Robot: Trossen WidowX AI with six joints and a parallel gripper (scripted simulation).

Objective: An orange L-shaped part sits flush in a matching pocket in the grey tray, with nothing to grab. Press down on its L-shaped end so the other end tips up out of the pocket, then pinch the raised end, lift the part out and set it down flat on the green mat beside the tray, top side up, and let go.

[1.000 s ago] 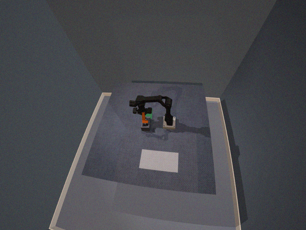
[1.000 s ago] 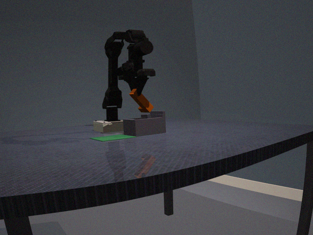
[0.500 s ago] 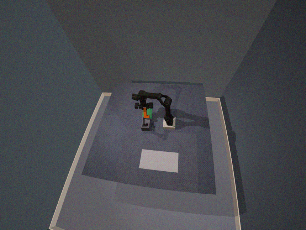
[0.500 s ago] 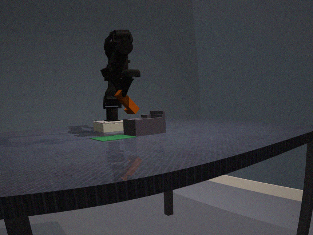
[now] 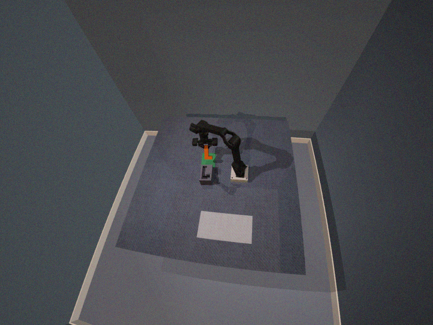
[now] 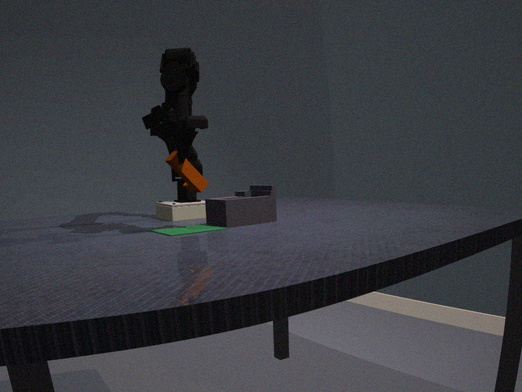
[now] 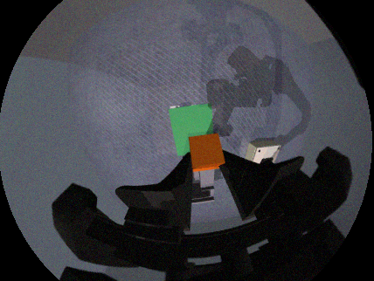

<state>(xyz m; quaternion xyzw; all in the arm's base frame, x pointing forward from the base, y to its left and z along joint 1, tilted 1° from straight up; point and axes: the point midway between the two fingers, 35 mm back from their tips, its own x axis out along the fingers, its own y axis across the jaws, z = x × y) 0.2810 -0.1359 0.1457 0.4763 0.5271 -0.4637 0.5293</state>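
My gripper tip is 17 cm above the green mat and 2 cm to the right of it. Also, from my gripper tip: orange L-shaped part: 3 cm to the left, 3 cm below, 2 cm behind.
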